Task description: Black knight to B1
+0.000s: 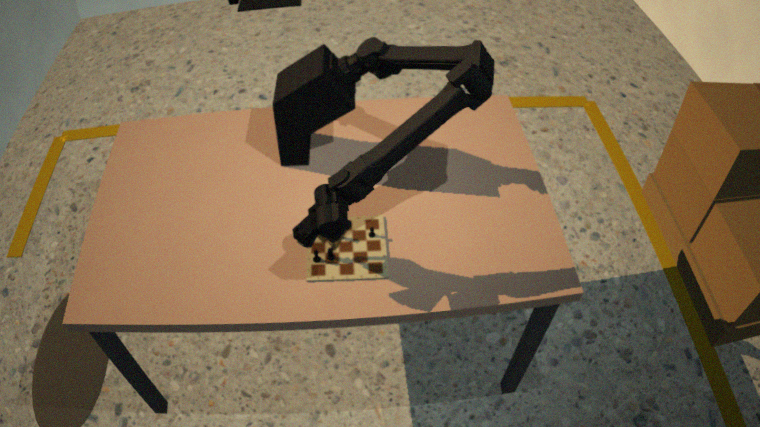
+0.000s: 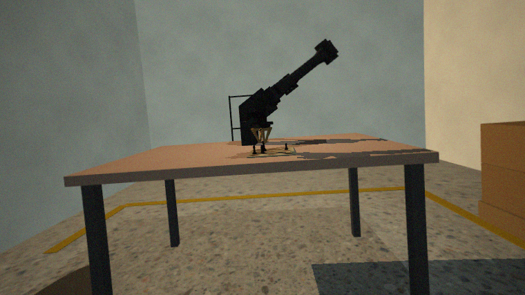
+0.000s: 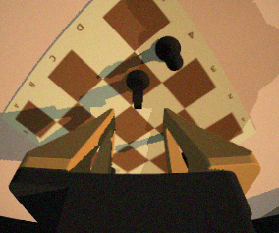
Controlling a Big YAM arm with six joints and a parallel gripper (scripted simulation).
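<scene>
My gripper is now 40 mm to the left of the black chess piece, 40 mm above it and 10 mm short of it. The rest, counted from my hand: chessboard (60 mm below, 40 mm to the left, 30 mm behind); pawn (110 mm to the left, 70 mm behind, 40 mm below).
</scene>
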